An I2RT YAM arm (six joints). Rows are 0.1 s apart.
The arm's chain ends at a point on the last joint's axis. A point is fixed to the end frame.
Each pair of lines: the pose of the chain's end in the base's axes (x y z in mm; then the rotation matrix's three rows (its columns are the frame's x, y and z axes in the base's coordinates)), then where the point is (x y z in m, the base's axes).
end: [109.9 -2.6 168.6], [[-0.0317 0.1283 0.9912], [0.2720 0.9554 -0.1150], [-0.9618 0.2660 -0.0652]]
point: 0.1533 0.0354 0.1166
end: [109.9 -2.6 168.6], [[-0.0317 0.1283 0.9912], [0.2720 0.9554 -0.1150], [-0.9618 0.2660 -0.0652]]
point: 0.1533 0.0354 0.1166
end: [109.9 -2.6 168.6], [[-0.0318 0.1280 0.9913], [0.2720 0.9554 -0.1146], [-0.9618 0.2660 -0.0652]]
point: 0.1532 0.0354 0.1166
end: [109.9 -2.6 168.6], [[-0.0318 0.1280 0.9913], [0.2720 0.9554 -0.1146], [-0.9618 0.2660 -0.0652]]
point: 0.1532 0.0354 0.1166
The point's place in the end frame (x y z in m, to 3 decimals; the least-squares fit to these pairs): 0.059 0.028 0.042
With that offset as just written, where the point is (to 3 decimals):
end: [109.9 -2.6 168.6], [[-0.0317 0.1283 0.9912], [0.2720 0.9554 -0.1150], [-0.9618 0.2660 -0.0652]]
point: 0.153 0.035 0.117
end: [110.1 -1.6 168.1], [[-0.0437 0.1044 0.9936], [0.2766 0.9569 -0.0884], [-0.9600 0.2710 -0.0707]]
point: 0.152 0.038 0.116
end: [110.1 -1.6 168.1], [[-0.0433 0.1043 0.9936], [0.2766 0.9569 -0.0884], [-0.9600 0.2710 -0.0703]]
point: 0.152 0.038 0.116
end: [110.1 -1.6 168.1], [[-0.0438 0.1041 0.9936], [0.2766 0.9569 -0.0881], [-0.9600 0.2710 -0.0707]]
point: 0.152 0.038 0.116
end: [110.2 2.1 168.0], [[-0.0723 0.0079 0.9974], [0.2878 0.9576 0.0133], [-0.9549 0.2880 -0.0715]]
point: 0.148 0.046 0.117
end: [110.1 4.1 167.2], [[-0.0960 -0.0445 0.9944], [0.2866 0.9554 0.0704], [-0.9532 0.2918 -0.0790]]
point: 0.145 0.051 0.116
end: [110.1 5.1 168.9], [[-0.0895 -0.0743 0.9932], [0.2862 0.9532 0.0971], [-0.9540 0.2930 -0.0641]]
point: 0.144 0.053 0.118
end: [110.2 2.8 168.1], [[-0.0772 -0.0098 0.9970], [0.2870 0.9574 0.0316], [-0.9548 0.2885 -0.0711]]
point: 0.147 0.048 0.117
